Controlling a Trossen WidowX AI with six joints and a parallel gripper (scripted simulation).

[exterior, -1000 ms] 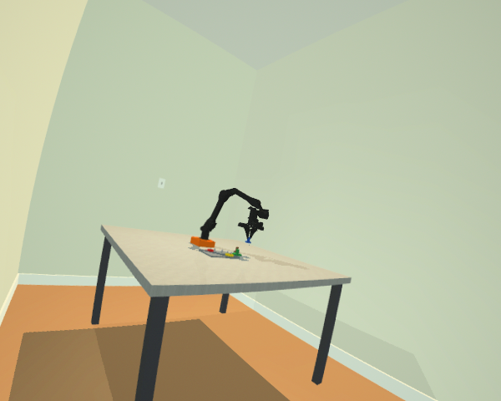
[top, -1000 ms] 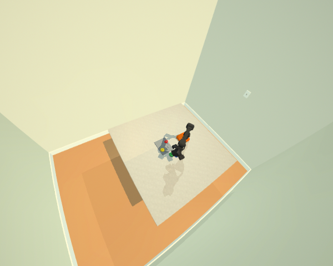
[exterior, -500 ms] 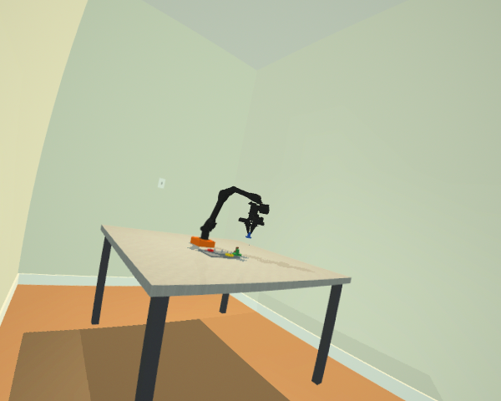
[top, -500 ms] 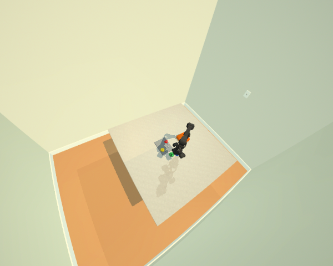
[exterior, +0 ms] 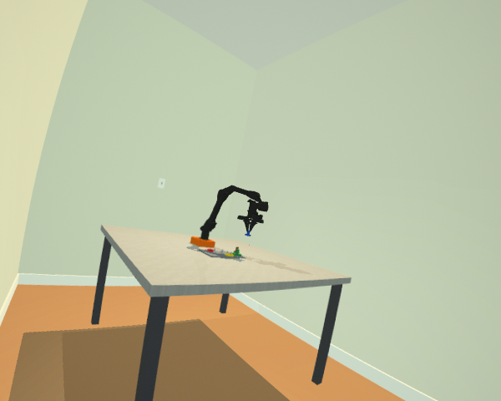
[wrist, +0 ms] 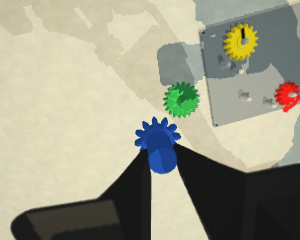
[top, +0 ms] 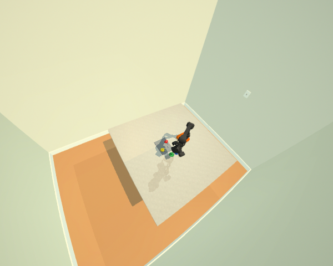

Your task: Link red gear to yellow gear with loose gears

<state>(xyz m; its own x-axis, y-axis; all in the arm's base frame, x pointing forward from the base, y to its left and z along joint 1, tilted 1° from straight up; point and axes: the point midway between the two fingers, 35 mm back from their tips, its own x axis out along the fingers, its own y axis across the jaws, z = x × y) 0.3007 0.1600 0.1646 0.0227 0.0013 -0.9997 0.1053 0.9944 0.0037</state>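
My gripper tip is 40 mm past the red gear, 250 mm to the left of it and 150 mm above it. From my gripper tip the other things lie so: green gear (10 mm behind, 60 mm to the right, 150 mm below); then blue gear (10 mm below); then brown gear (100 mm behind, 150 mm below).
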